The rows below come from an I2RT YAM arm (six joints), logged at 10 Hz.
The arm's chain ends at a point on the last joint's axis. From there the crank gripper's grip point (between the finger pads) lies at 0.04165 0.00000 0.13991 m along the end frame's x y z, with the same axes.
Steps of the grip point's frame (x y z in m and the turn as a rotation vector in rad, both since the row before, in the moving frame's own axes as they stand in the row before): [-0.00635 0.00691 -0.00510 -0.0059 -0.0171 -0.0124]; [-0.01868 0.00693 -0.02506 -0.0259 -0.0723 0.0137]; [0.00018 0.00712 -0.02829 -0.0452 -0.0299 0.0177]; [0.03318 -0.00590 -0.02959 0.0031 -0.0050 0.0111]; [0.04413 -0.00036 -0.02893 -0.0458 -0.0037 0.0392]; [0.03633 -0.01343 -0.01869 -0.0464 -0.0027 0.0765]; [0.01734 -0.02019 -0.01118 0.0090 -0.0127 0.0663]
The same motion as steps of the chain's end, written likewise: [-0.00395 0.00658 -0.00579 -0.0059 -0.0171 -0.0124]; [-0.00844 0.00277 -0.02765 -0.0259 -0.0723 0.0137]; [0.00444 0.00007 -0.02931 -0.0452 -0.0299 0.0177]; [0.03388 -0.00592 -0.02980 0.0031 -0.0050 0.0111]; [0.04481 -0.00839 -0.02890 -0.0458 -0.0037 0.0392]; [0.03708 -0.02308 -0.01858 -0.0464 -0.0027 0.0765]; [0.01917 -0.02163 -0.01170 0.0090 -0.0127 0.0663]
